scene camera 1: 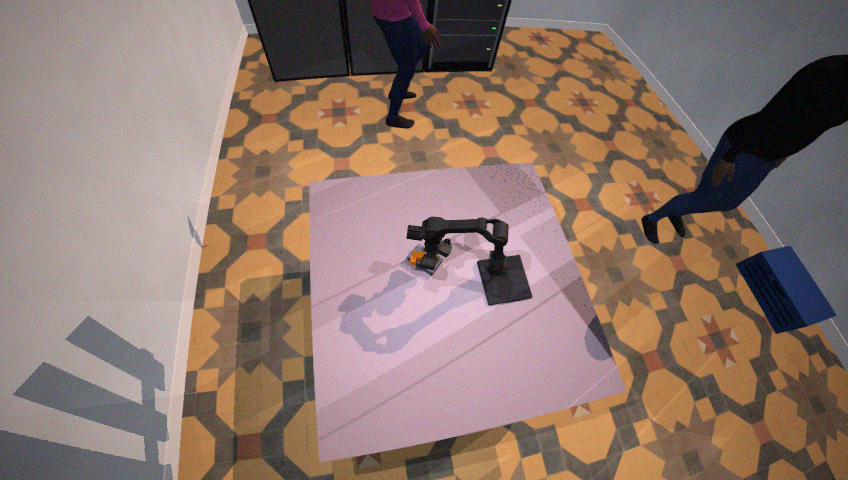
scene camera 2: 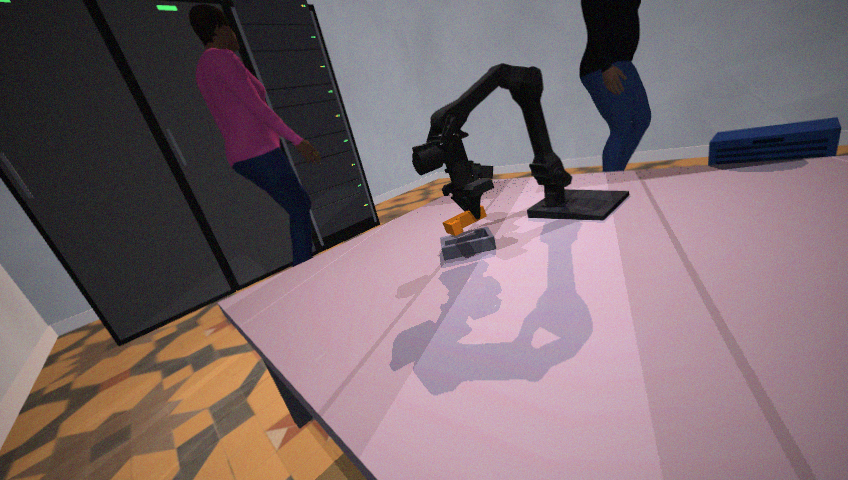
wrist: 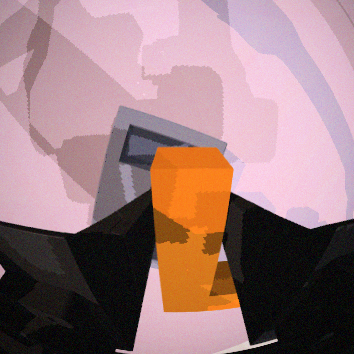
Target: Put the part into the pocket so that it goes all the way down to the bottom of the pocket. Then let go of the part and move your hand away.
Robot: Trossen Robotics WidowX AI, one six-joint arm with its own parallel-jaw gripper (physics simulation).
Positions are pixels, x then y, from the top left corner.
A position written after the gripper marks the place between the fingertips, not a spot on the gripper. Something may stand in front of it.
The gripper (scene camera 2: 475, 218) carries an orange block (wrist: 190, 186), which touches nothing else.
